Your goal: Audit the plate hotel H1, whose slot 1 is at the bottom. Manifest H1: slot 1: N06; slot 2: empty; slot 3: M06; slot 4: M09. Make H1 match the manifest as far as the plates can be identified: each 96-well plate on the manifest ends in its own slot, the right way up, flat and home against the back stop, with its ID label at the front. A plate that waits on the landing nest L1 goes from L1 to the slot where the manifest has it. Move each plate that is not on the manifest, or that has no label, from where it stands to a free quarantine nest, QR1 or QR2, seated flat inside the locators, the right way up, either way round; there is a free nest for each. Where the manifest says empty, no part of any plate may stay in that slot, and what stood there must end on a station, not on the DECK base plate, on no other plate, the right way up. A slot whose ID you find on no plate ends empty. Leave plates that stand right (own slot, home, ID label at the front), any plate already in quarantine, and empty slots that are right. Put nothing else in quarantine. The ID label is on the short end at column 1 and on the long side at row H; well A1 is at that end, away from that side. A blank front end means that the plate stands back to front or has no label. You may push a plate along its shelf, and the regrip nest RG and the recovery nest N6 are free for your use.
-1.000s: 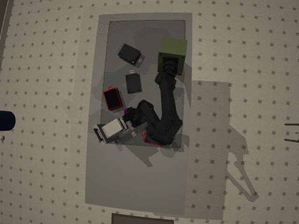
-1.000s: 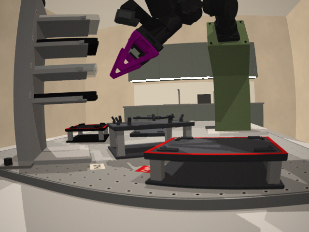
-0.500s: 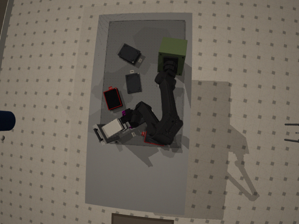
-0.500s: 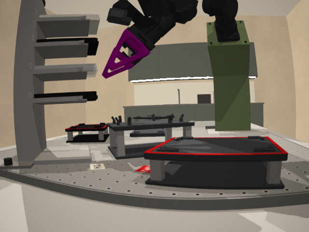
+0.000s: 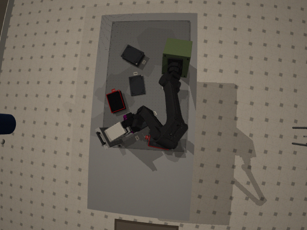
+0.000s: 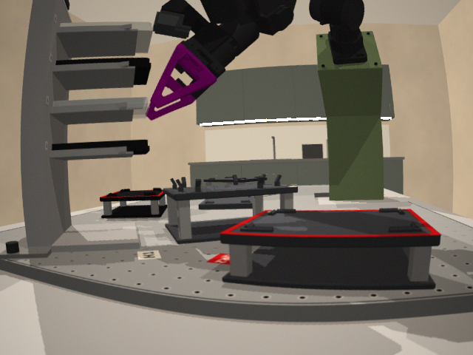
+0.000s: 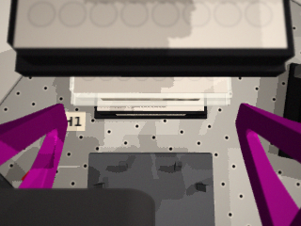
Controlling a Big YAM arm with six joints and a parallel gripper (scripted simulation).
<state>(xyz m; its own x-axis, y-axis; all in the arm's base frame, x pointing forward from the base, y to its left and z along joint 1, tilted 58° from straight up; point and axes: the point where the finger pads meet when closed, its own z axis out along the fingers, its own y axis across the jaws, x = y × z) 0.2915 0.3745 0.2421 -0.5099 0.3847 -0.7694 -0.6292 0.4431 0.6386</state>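
My hand is 60 mm short of the clear 96-well plate and 50 mm to the right of it. Also, from my hand: white well plate (110 mm above, 60 mm ahead, 50 mm to the left); regrip nest RG (120 mm below, 80 mm behind, 60 mm to the right); H1 tag (170 mm below, 90 mm to the left, 40 mm behind).
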